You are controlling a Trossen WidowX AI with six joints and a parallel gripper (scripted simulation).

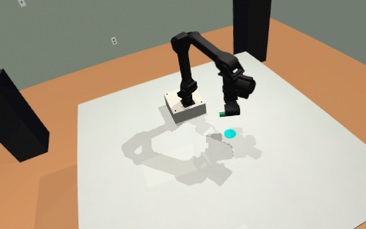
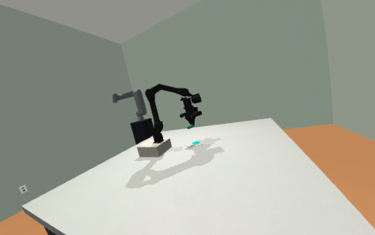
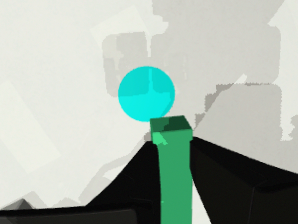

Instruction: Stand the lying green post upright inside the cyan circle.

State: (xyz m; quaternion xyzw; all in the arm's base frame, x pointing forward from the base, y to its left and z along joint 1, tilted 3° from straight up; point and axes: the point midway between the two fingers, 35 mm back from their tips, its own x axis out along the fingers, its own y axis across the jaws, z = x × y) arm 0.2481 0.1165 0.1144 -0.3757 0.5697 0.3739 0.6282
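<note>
Now: the cyan circle 10 mm behind my gripper tip and 140 mm below it. Also, from my gripper tip: green post 10 mm behind, 20 mm to the right.
</note>
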